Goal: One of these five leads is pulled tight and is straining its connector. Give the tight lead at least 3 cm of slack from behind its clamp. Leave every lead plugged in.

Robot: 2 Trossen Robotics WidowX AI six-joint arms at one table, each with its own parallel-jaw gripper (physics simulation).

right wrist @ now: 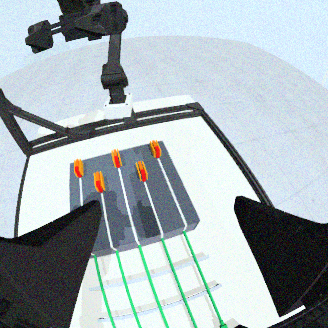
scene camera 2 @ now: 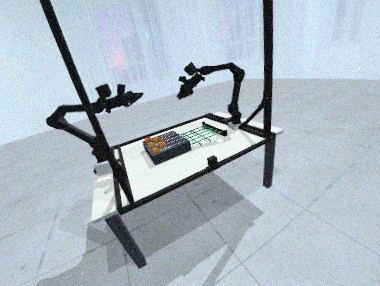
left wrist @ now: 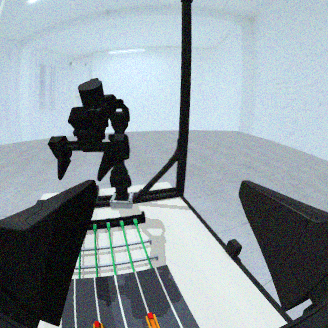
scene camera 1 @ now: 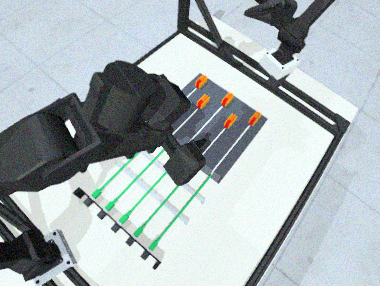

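Where they show: left gripper, fingertip midpoint: (right wrist: 47, 32) (scene camera 2: 143, 94) (left wrist: 170, 188) (scene camera 1: 230, 1); right gripper, fingertip midpoint: (right wrist: 168, 206) (scene camera 2: 177, 98) (left wrist: 77, 179) (scene camera 1: 191, 123); left arm's base, origin of the base link: (right wrist: 117, 99) (scene camera 2: 103, 159) (scene camera 1: 282, 56); right arm's base, origin of the base link: (scene camera 2: 236, 123) (left wrist: 121, 196) (scene camera 1: 46, 257).
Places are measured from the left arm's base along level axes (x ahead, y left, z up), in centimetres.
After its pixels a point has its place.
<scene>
Five leads run from orange-and-red clamps (scene camera 1: 227, 99) {z 1.9, x 31.6, y 5.3 cm} (right wrist: 116, 158) {z 1.9, x 32.3, y 5.2 cm} over a dark block (scene camera 1: 241, 111) {z -1.0, x 28.7, y 10.0 cm} (scene camera 2: 172, 154) (left wrist: 178, 301) {z -1.0, x 43.6, y -4.5 cm} (right wrist: 183, 206) {z -1.0, x 43.8, y 20.6 cm} to green plugs (scene camera 1: 153, 245) {z -4.7, x 72.1, y 28.0 cm} at a black rail (scene camera 1: 158, 264) {z -3.2, x 73.4, y 32.5 cm} (left wrist: 143, 217) {z -5.1, x 81.1, y 4.8 cm}. They are white on the block, green beyond it. All look straight; I cannot tell which is tight. The plugs seen sit at the rail. My right gripper (scene camera 2: 181, 95) {z 23.5, x 54.8, y 15.7 cm} (right wrist: 168, 206) {z 23.5, x 54.8, y 15.7 cm} is open, tilted down above the block and leads; its arm hides parts of them in scene camera 1. My left gripper (scene camera 2: 141, 94) {z 32.4, x 35.0, y 0.0 cm} (left wrist: 170, 188) {z 32.4, x 35.0, y 0.0 cm} is open, high above the clamp end.
Two pale rods (scene camera 1: 186, 219) {z -5.5, x 61.4, y 27.4 cm} (right wrist: 217, 285) {z -5.5, x 61.6, y 27.3 cm} lie across beneath the green stretches. A dark frame (scene camera 1: 297, 97) {z -7.0, x 1.2, y 13.7 cm} (right wrist: 230, 145) {z -5.9, x 20.5, y 40.3 cm} edges the white table, with upright posts (scene camera 2: 268, 65) {z 35.4, x 102.4, y -13.1 cm} (left wrist: 185, 90) {z 43.7, x 101.9, y -12.4 cm}. A small black box (scene camera 2: 212, 161) {z -3.8, x 61.5, y -26.6 cm} (left wrist: 233, 248) {z -3.2, x 60.3, y -24.3 cm} sits on the frame.
</scene>
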